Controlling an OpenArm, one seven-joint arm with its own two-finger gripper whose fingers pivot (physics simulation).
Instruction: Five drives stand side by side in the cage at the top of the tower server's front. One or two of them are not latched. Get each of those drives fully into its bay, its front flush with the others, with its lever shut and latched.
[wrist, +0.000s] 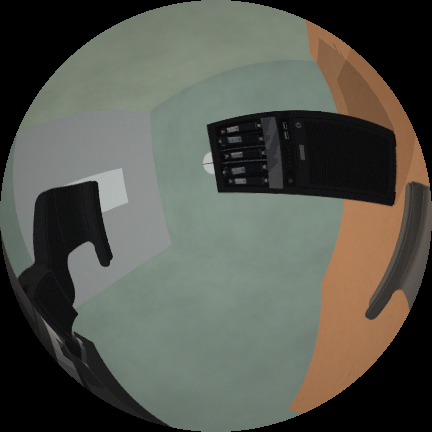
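The black tower server lies across the upper right of the wrist view, its top end pointing left. Its drive cage holds several dark drives side by side, among them the uppermost in view, the one below it, a middle one and the lowest in view. Their front details are small; I cannot tell which lever is unlatched or which front stands proud. My gripper is wide open and empty, one finger at the left and one at the far right. It is apart from the server.
An orange-brown wooden surface runs down the right side, under the server. A grey panel with a pale rectangle is at the left, behind a finger. A small white round thing shows beside the server's top end.
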